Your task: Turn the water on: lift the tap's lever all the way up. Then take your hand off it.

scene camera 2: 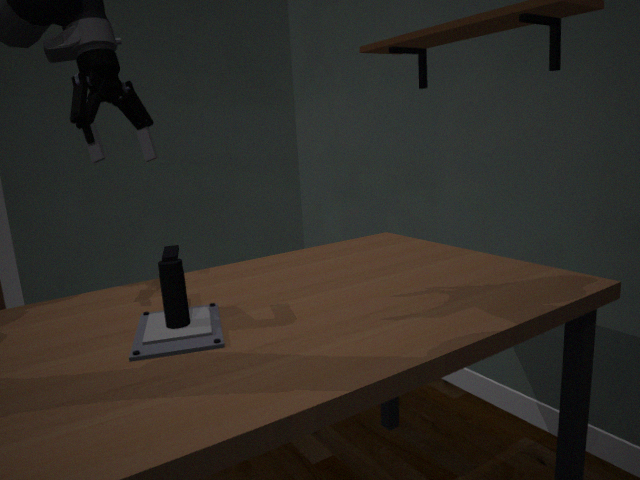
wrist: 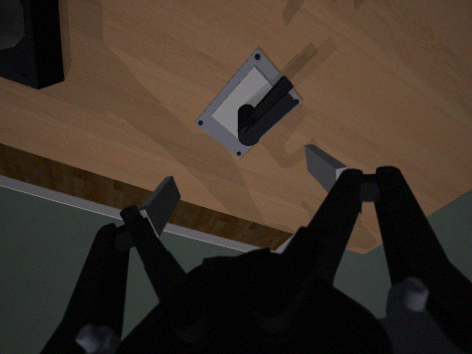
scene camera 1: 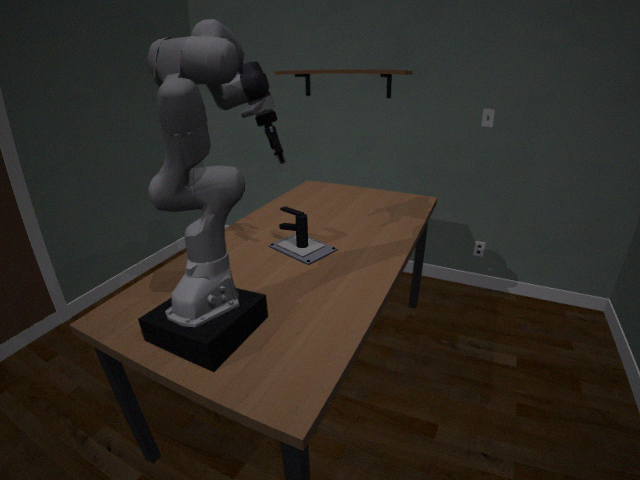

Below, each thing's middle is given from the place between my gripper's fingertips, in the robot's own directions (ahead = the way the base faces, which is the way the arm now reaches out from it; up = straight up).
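The grey plate (scene camera 2: pixel 139 351) is 5 cm ahead of my hand, 4 cm to the right of it and 34 cm below it, and then there's the lever (wrist: pixel 249 133), which is 6 cm ahead of my hand and 21 cm below it.
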